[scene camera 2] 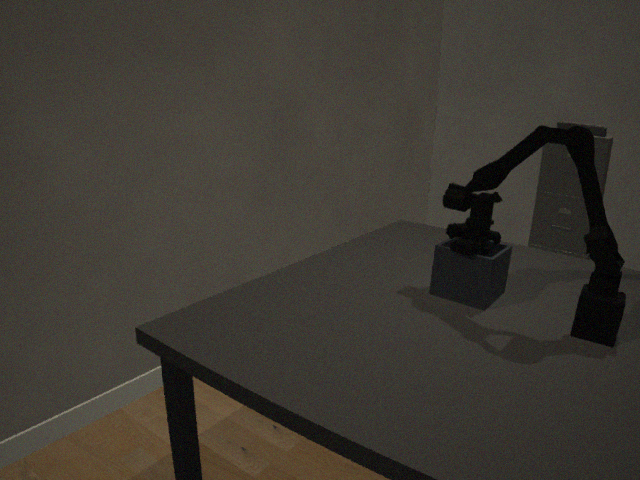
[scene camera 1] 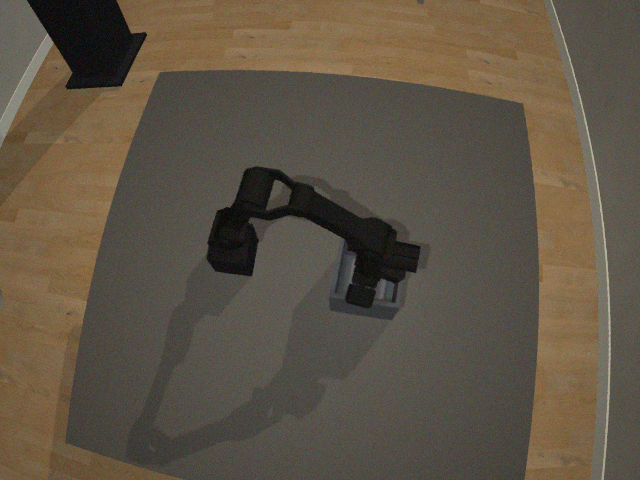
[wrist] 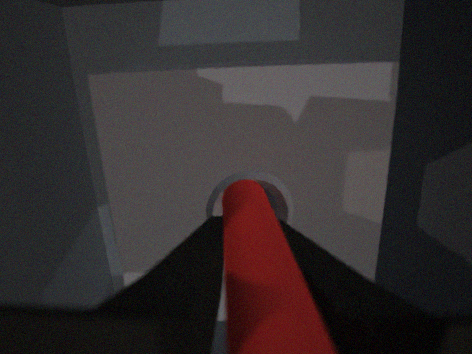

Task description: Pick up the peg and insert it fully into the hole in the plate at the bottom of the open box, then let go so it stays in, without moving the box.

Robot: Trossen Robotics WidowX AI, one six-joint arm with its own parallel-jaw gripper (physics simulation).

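Where they show: gripper, fingertip midpoint: (scene camera 1: 367, 277) (wrist: 244, 231); arm's base at its link origin: (scene camera 2: 602, 294) (scene camera 1: 229, 240).
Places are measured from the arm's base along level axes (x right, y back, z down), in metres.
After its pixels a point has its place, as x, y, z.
Note:
A red peg (wrist: 260, 260) {0.041, -0.362, -0.008} is held between the dark fingers of my gripper (wrist: 244, 231) {0.039, -0.342, 0.038}, which is shut on it. In the wrist view the peg's far end overlaps the ringed hole (wrist: 216, 192) {0.032, -0.353, 0.043} in the pale plate (wrist: 155, 135) {0.016, -0.373, 0.045}; the hole's rim shows left, above and right of it. I cannot tell whether the tip has entered the hole. The blue-grey open box (scene camera 1: 364, 308) {0.122, -0.344, 0.021} (scene camera 2: 457, 276) {-0.037, -0.357, 0.033} stands on the table, and the gripper is over and partly inside its opening. The peg and fingertips are hidden in both scene views.
The box's inner walls (wrist: 35, 150) {-0.027, -0.371, 0.054} (wrist: 435, 100) {0.114, -0.371, 0.065} rise close on both sides of the fingers. The arm's base (scene camera 1: 231, 255) {0.038, -0.012, 0.002} (scene camera 2: 598, 317) {-0.048, 0.003, 0.040} stands on the grey table top (scene camera 1: 439, 361) {0.225, -0.559, 0.103} (scene camera 2: 336, 335) {-0.385, -0.493, 0.103}, beside the box. A grey cabinet (scene camera 2: 555, 206) stands behind the table.

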